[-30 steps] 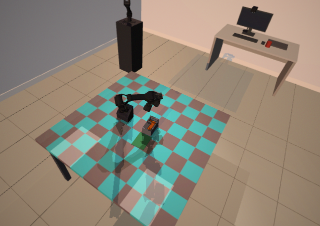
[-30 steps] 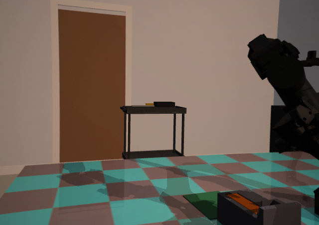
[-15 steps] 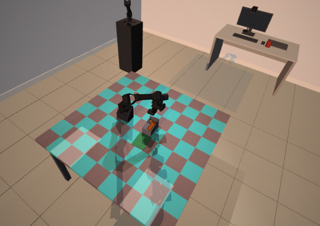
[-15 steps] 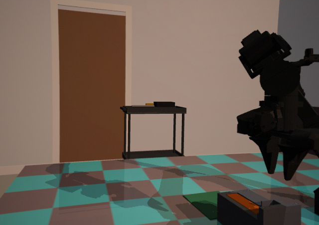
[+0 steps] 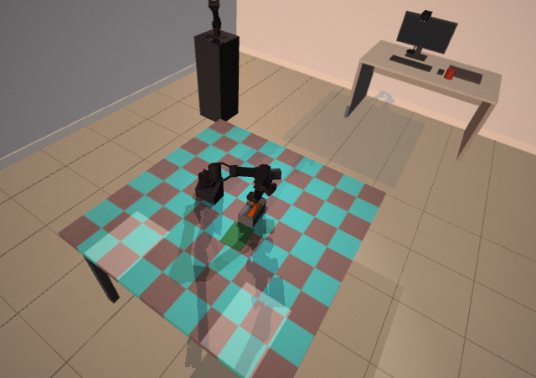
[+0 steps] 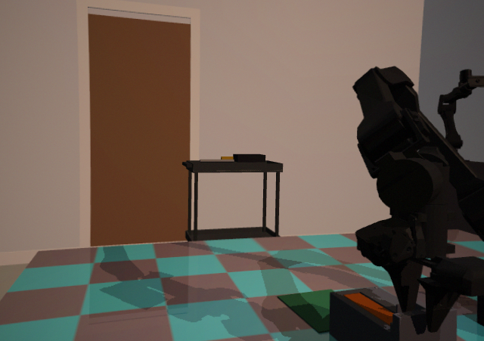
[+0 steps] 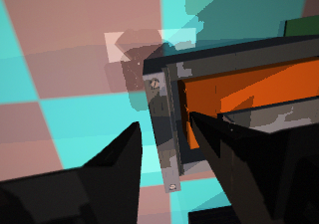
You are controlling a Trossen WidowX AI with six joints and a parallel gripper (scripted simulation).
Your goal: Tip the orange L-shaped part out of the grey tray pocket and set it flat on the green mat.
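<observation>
Right now my gripper tip is 60 mm to the left of the orange L-shaped part and 20 mm above it. From my gripper tip the other things lie so: green mat: 20 mm ahead, 220 mm to the right, 90 mm below.
</observation>
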